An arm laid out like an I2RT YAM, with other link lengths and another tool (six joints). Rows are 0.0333 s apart.
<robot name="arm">
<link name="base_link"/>
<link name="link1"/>
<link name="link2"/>
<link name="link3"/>
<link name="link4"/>
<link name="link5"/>
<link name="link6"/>
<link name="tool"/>
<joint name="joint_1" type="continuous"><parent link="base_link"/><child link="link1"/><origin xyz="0.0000 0.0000 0.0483"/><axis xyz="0 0 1"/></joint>
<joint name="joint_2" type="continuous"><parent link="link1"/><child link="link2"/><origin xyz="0.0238 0.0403 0.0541" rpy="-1.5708 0.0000 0.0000"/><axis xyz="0 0 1"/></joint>
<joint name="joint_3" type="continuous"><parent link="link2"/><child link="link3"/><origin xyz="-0.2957 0.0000 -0.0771" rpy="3.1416 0.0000 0.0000"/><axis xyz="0 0 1"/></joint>
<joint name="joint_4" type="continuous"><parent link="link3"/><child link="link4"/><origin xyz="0.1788 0.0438 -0.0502"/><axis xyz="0 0 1"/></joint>
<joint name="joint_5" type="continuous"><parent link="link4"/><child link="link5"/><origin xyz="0.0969 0.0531 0.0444" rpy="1.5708 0.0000 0.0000"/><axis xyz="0 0 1"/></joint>
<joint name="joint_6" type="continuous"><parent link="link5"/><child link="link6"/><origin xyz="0.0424 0.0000 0.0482" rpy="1.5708 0.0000 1.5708"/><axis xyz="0 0 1"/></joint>
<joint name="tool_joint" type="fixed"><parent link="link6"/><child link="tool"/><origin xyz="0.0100 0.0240 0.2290" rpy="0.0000 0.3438 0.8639"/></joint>
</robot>
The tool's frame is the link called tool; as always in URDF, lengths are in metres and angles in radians. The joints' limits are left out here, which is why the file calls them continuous.
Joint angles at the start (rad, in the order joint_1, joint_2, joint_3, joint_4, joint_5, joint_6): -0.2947 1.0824 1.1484 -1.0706 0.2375 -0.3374
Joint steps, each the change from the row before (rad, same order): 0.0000 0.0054 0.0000 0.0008 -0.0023 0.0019; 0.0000 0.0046 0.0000 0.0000 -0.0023 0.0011; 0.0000 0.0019 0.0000 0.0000 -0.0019 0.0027; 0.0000 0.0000 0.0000 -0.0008 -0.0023 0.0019; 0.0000 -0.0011 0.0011 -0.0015 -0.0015 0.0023; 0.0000 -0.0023 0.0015 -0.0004 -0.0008 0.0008; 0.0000 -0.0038 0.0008 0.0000 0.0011 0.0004; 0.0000 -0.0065 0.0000 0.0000 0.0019 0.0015; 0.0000 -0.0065 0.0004 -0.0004 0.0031 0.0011; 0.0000 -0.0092 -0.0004 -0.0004 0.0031 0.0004; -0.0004 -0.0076 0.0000 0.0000 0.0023 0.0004; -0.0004 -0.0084 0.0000 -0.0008 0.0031 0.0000; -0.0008 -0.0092 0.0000 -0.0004 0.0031 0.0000; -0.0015 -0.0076 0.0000 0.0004 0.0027 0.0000
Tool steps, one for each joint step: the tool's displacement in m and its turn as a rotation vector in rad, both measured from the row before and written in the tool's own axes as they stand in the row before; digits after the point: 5 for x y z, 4 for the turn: -0.00092 0.00075 0.00076 -0.0050 0.0003 -0.0009; -0.00073 0.00088 0.00066 -0.0047 0.0003 -0.0017; -0.00053 0.00055 0.00021 -0.0032 -0.0007 0.0013; -0.00039 0.00061 -0.00011 -0.0023 -0.0016 0.0010; -0.00016 0.00019 -0.00045 -0.0010 -0.0016 0.0023; -0.00018 -0.00056 -0.00076 0.0018 -0.0024 0.0023; 0.00032 -0.00087 -0.00078 0.0037 -0.0013 0.0028; 0.00070 -0.00098 -0.00104 0.0050 -0.0016 0.0050; 0.00100 -0.00118 -0.00103 0.0057 -0.0006 0.0048; 0.00121 -0.00121 -0.00134 0.0073 -0.0015 0.0051; 0.00095 -0.00120 -0.00117 0.0063 -0.0016 0.0049; 0.00131 -0.00117 -0.00122 0.0068 -0.0009 0.0047; 0.00138 -0.00141 -0.00135 0.0076 -0.0013 0.0056; 0.00125 -0.00144 -0.00107 0.0067 -0.0008 0.0057
